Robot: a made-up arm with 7 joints.
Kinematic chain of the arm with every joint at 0, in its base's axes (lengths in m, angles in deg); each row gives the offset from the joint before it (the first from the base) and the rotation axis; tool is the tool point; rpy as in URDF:
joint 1: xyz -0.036 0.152 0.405 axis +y
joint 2: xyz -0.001 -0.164 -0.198 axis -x
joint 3: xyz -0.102 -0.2 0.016 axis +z
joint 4: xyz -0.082 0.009 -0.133 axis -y
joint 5: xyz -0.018 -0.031 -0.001 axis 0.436 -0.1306 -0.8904
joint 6: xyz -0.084 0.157 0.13 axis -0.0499 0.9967 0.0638
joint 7: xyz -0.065 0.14 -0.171 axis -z
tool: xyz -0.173 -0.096 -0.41 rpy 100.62 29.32 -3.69
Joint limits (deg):
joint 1: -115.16..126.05
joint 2: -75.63..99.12
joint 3: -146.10..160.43
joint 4: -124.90..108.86
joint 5: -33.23..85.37
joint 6: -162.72..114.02
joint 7: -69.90..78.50
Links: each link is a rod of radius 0.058 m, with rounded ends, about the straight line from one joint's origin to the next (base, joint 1, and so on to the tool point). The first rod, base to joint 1, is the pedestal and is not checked.
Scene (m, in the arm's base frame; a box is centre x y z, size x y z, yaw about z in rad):
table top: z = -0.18
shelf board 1: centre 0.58 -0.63 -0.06 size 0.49 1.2 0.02 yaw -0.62
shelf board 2: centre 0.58 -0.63 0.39 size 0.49 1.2 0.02 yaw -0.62
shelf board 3: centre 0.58 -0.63 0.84 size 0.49 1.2 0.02 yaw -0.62
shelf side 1: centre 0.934 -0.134 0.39 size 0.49 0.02 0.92 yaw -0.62
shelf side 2: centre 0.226 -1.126 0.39 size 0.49 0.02 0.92 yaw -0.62
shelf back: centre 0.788 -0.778 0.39 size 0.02 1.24 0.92 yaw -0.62
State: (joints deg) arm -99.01 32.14 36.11 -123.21 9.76 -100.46 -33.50
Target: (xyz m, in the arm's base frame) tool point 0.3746 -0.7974 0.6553
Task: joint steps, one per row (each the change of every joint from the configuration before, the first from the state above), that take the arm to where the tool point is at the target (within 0.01 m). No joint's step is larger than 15 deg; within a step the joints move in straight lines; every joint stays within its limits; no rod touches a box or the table.
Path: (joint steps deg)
1: 9.93 12.54 3.65 14.31 -4.19 -1.32 -3.98
2: 9.93 12.53 3.64 14.32 -4.19 -1.33 -3.98
3: 9.93 12.54 3.65 14.31 -4.18 -1.32 -3.97
4: 9.93 12.53 3.64 14.31 -4.19 -1.33 -3.98
5: 9.93 12.54 3.65 14.32 -4.19 -1.32 -3.98
6: -11.75 -4.83 -3.36 -7.42 11.46 -2.99 8.47
7: -11.76 -4.83 -3.36 -7.41 11.47 -2.99 8.47
8: -11.75 -4.83 -3.36 -7.41 11.46 -2.98 8.46
9: -11.76 -4.83 -3.35 -7.42 11.46 -2.99 8.47
10: -4.69 -11.45 -2.56 -10.90 4.71 -2.18 5.90
11: -4.70 -11.45 -2.56 -10.90 4.72 -2.17 5.90
12: -4.69 -11.45 -2.55 -10.90 4.71 -2.18 5.90
13: -4.70 -11.45 -2.56 -10.90 4.71 -2.18 5.90

